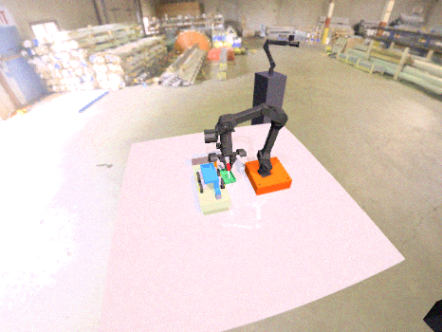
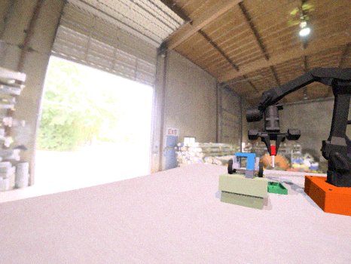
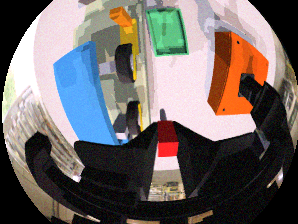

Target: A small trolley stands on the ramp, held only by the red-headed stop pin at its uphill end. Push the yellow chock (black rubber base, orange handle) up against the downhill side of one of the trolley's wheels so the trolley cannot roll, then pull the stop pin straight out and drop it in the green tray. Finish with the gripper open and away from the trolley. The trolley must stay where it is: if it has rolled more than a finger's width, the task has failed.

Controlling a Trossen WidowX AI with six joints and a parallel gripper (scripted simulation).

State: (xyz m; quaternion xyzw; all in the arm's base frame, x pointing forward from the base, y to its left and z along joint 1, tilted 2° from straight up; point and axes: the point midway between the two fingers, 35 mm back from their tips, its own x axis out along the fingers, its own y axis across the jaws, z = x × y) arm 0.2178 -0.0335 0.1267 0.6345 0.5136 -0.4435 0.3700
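The green tray is 40 mm behind my gripper tip, 110 mm to the right of it and 170 mm below it. Round my gripper tip: yellow chock (20 mm ahead, 110 mm to the right, 70 mm below); red-headed stop pin (right at my gripper tip); blue-topped trolley (90 mm ahead, 30 mm to the right, 40 mm below).
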